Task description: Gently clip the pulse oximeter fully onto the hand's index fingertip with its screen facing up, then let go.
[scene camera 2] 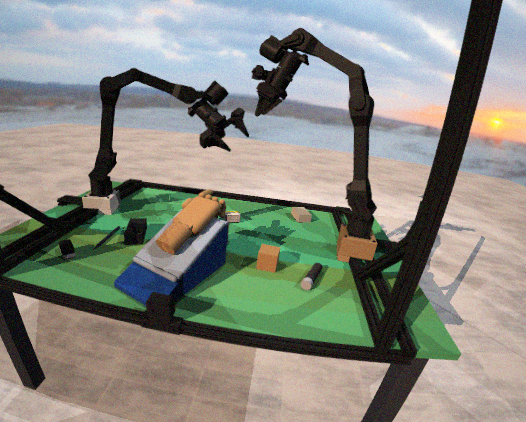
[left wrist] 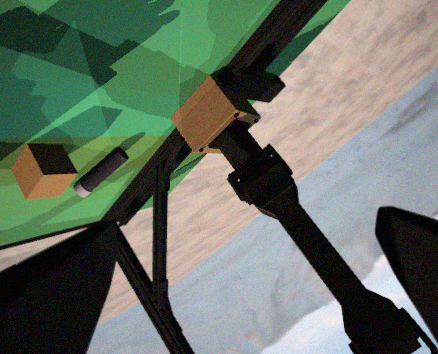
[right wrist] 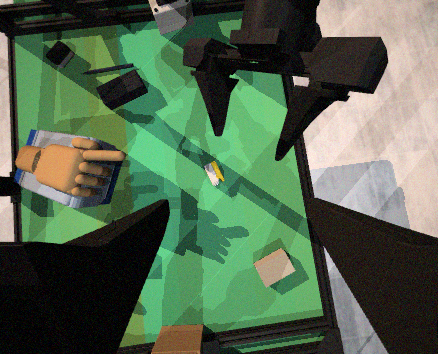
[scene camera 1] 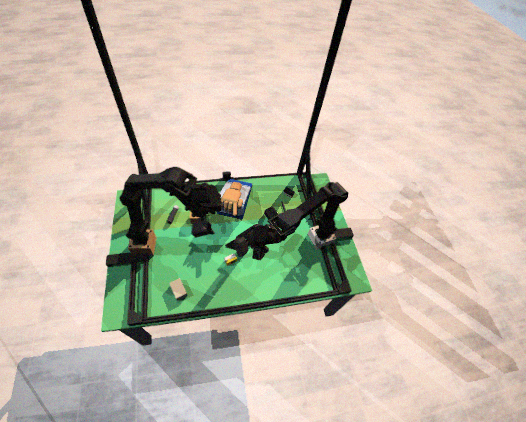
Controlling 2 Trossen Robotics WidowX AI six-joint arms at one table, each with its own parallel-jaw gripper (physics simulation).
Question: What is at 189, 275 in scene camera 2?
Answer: A blue and grey block.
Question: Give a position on a blue and grey block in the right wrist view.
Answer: At 26, 180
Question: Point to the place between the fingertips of the left gripper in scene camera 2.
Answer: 239, 143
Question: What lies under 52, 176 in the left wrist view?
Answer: A tan cube.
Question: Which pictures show the right gripper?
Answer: Scene camera 2, the right wrist view and scene camera 1 only.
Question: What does the left gripper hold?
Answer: Nothing.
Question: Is the right gripper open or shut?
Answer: Open.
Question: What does the pale block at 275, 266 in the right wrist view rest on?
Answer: The table.
